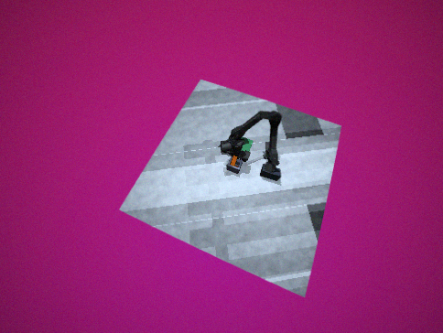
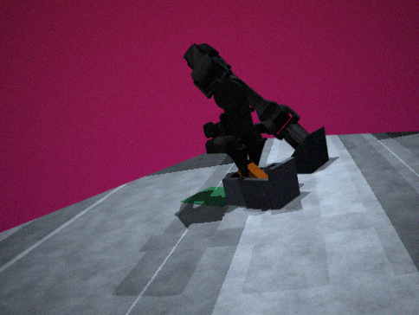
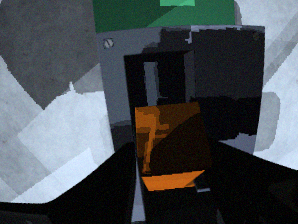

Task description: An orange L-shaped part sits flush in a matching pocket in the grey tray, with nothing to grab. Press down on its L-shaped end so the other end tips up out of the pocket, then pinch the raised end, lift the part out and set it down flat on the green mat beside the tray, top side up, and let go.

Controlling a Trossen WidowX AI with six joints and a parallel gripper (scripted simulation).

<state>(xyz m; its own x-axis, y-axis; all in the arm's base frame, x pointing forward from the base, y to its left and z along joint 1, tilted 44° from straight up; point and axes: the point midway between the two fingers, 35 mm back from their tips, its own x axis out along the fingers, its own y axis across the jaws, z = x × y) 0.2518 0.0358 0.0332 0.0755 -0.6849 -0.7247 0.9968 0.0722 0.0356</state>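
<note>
Right now my gripper tip is 14 cm to the left of the green mat, 8 cm above it and 1 cm past it. From my gripper tip the other things lie so: orange L-shaped part 4 cm to the left, 3 cm below, 2 cm behind.
</note>
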